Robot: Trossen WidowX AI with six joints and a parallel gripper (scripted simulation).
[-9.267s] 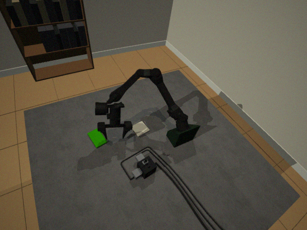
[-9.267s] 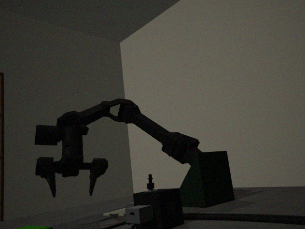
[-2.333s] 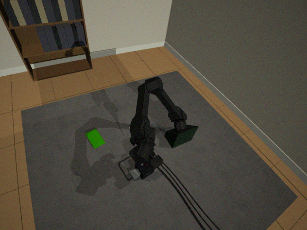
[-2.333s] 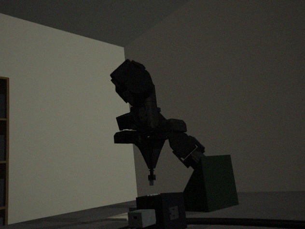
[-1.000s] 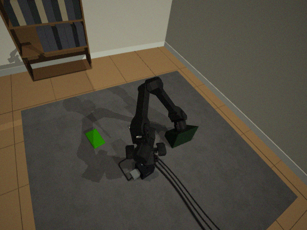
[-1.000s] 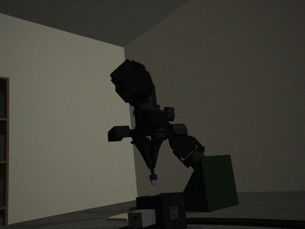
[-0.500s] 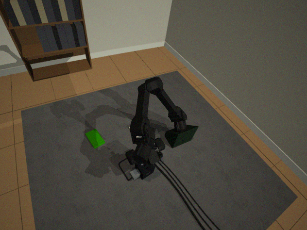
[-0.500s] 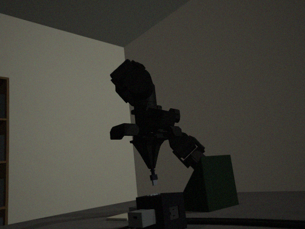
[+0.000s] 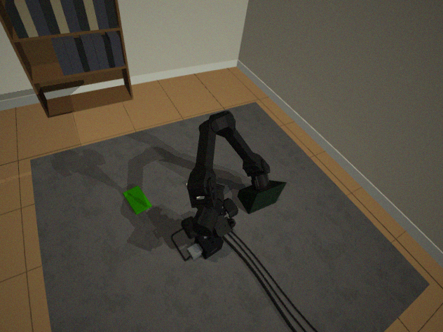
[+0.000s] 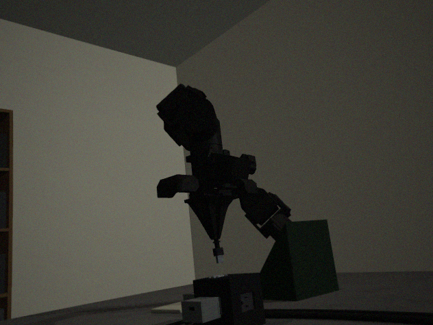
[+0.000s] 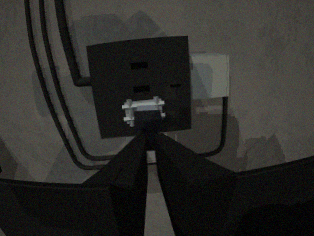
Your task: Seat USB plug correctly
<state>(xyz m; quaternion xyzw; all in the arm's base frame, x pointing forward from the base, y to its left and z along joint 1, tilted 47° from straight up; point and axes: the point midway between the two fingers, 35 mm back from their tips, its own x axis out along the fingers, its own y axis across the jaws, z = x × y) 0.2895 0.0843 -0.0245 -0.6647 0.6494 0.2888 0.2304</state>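
Right now my gripper tip is 20 mm above the dark USB plug. The rest, counted from my gripper tip: green flat block: 300 mm to the right, 180 mm ahead, 130 mm below; white flat tile: 260 mm to the right, 130 mm below, 90 mm behind.
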